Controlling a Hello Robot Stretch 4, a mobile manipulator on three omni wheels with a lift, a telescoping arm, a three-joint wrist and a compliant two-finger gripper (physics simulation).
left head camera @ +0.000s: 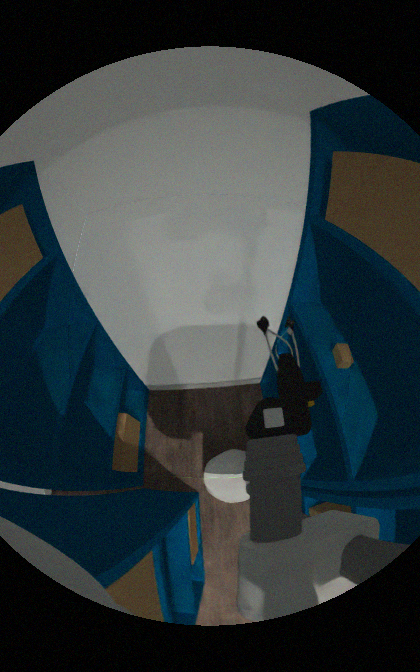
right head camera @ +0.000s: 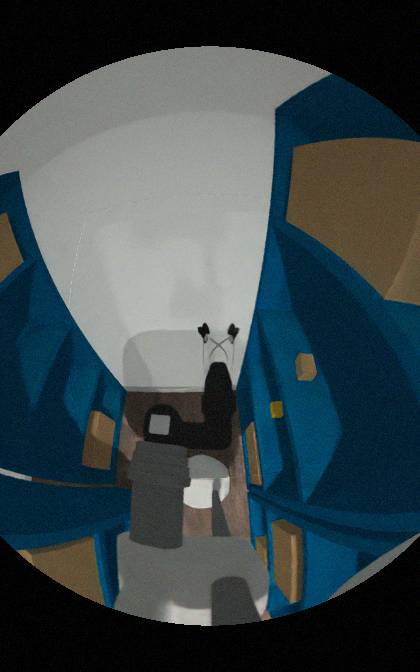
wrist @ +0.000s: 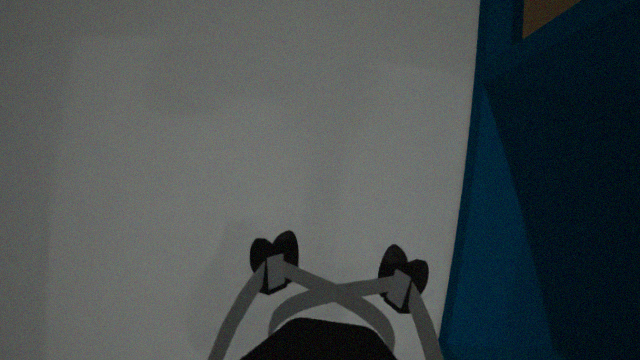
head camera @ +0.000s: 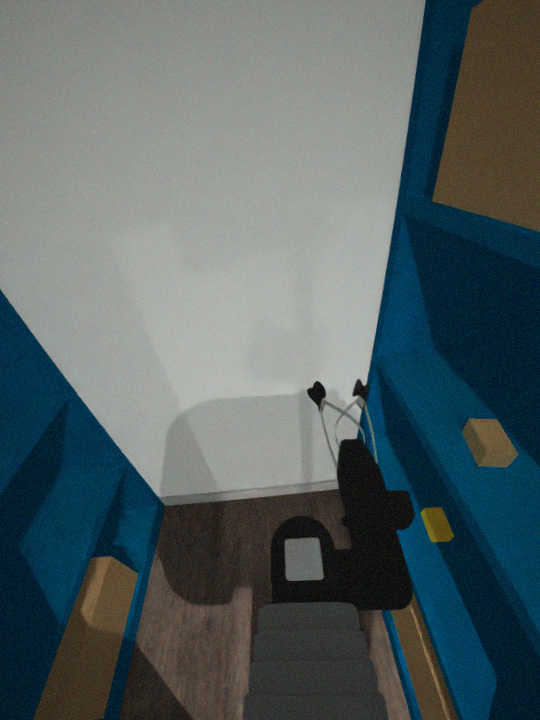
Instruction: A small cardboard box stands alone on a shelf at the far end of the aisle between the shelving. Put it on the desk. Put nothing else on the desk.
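Frame: origin at the robot's base, x back, y up, z left, level; centimetres.
Seen in the pictures: gripper, fingertip midpoint: (wrist: 339,258) (head camera: 336,382).
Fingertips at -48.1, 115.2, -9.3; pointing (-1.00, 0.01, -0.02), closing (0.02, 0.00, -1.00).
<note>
Pixels of each thing's top centre, then the offset from my fingertips to it, as dx, dy, dz. "*": a spot on its surface instead. Level surfaces: height alone.
- small cardboard box at its top centre: (head camera: 492,435) +5.3, -13.9, -33.4
- blue shelf at its surface level: dy -18.9
- yellow block at its top centre: (head camera: 438,521) +5.8, -60.1, -35.8
- large cardboard box at a spot on its surface: (head camera: 494,116) * -11.8, +39.6, -23.4
A small cardboard box (head camera: 490,443) (left head camera: 343,356) (right head camera: 305,367) stands alone on a blue shelf (head camera: 430,401) (left head camera: 325,330) (right head camera: 285,327) of the right shelving. My gripper (head camera: 338,391) (left head camera: 276,325) (right head camera: 218,331) (wrist: 339,258) is open and empty. It points at the end wall, beside the front edge of the right shelving, to the left of the small box and apart from it. The box does not show in the wrist view. The desk cannot be made out in these views.
A yellow block (head camera: 437,524) (right head camera: 276,409) is on a lower level of the right shelving. A large cardboard box (head camera: 494,116) (left head camera: 375,200) (right head camera: 350,200) is higher up. Cardboard boxes (head camera: 110,593) (left head camera: 127,440) (right head camera: 100,440) are in the left shelving. A white wall (head camera: 203,174) (wrist: 200,150) closes the aisle.
</note>
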